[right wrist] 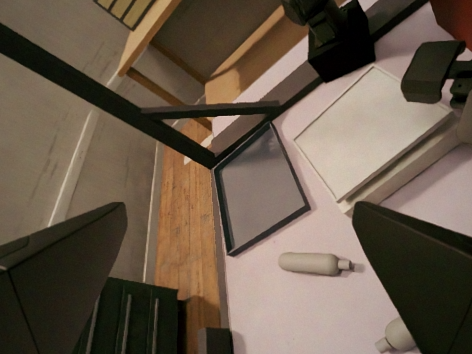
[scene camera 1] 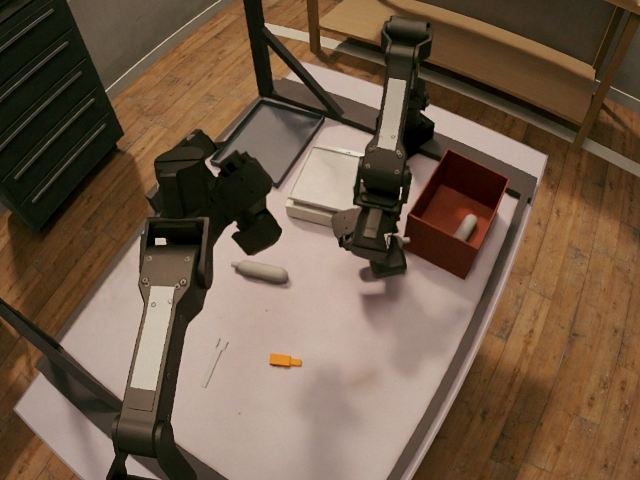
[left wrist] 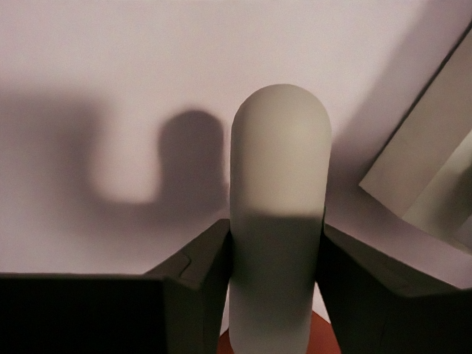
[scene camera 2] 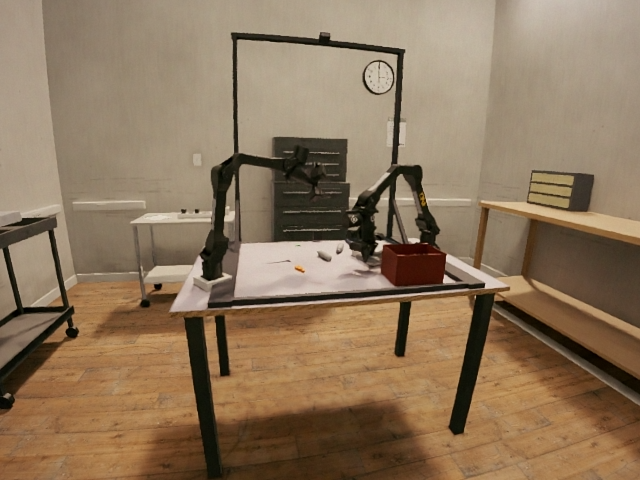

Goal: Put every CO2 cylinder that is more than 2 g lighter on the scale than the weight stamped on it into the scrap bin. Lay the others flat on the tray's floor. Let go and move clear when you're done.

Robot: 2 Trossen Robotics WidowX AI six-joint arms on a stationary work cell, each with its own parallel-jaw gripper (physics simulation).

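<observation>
My left gripper is shut on a grey CO2 cylinder, held above the table between scale and bin. Its nozzle sticks out toward the scrap bin. Another cylinder lies in the bin. One cylinder lies mid-table; another lies near the tray, hidden in scene camera 1. The tray holds no cylinder. The scale has a bare pan. My right gripper is open, high above the table. No stamps or readings are legible.
An orange tool and a thin pale forked item lie on the table. The right arm hangs over the table's left part in scene camera 1. A dark frame post rises behind the tray.
</observation>
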